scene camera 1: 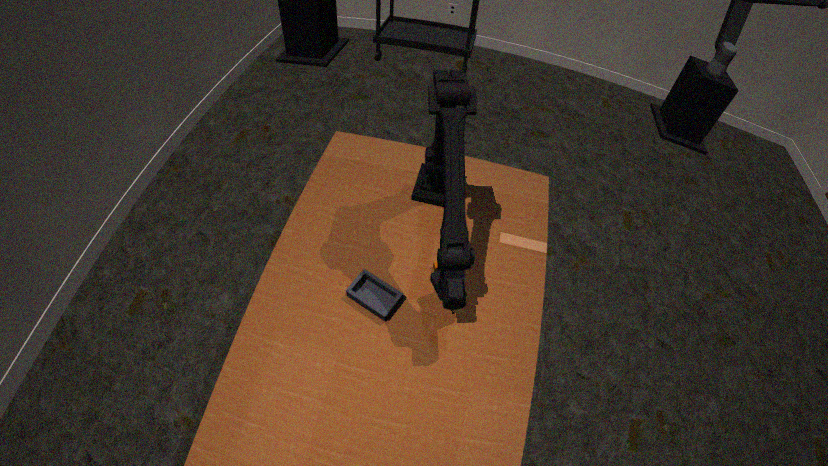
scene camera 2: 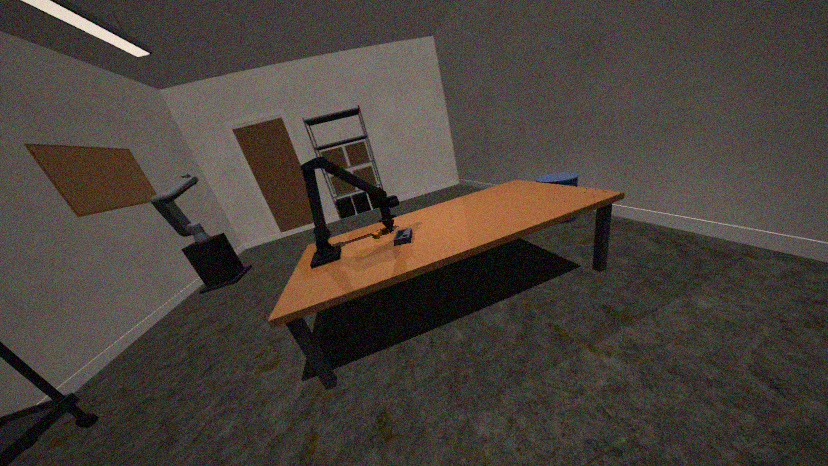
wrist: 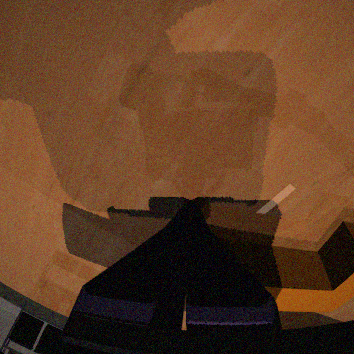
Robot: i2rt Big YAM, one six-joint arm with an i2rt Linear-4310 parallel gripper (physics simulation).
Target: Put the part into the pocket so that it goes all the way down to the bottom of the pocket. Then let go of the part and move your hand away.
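Frame: origin at the arm's base, x ahead, y left, z up, level; metres.
Seen in the pictures: gripper, between the fingertips: (scene camera 2: 391,231) (wrist: 191,210); arm's base, origin of its link: (scene camera 1: 439,183) (scene camera 2: 326,253).
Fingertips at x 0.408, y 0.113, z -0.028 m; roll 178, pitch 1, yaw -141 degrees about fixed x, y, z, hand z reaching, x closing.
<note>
Offsets run from my fingertips to a thing's middle. Level surfaces: height alone.
The orange part @(0.063 m back, 0.011 m right, 0.015 m up) (scene camera 1: 435,265) (scene camera 2: 379,233) (wrist: 310,300) lies on the table beside my gripper, on the side toward the arm's base. It is mostly hidden by the arm in scene camera 1, and shows cut off by the dark hand at the lower right in the wrist view. The pocket is a recess in a dark grey rectangular block @(0.050 m ahead, 0.200 m right, 0.018 m up) (scene camera 1: 366,306) (scene camera 2: 402,240), which sits on the table apart from the part; its grey floor shows bare. My gripper (scene camera 2: 389,229) (wrist: 191,210) is shut and empty, its fingertips together low over the table, between the part and the block.
The wooden table @(0.000 m up) (scene camera 1: 347,393) (scene camera 2: 492,219) carries the arm's base (scene camera 1: 428,186) (scene camera 2: 325,256) near one end. A pale strip (scene camera 1: 523,242) (wrist: 276,199) shows on the table near an edge. Another arm on a dark pedestal (scene camera 1: 698,99) (scene camera 2: 213,260) stands on the floor away from the table.
</note>
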